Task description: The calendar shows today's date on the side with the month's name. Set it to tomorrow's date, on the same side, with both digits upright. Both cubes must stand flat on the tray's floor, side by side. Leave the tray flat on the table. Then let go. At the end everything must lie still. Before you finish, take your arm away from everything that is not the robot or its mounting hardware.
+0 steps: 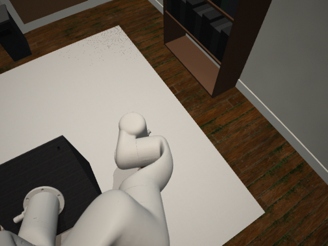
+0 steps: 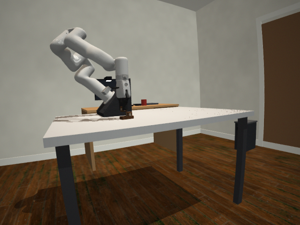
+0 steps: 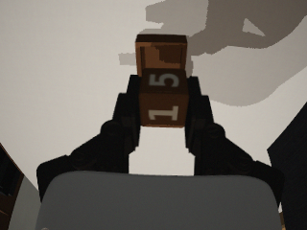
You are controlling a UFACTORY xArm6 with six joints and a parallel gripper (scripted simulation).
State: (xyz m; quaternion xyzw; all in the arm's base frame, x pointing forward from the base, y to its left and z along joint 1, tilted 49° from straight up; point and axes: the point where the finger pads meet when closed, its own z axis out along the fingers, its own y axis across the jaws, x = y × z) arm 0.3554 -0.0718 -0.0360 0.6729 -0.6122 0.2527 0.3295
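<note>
My gripper is now 60 mm above the brown tray and 20 mm to the right of it.
</note>
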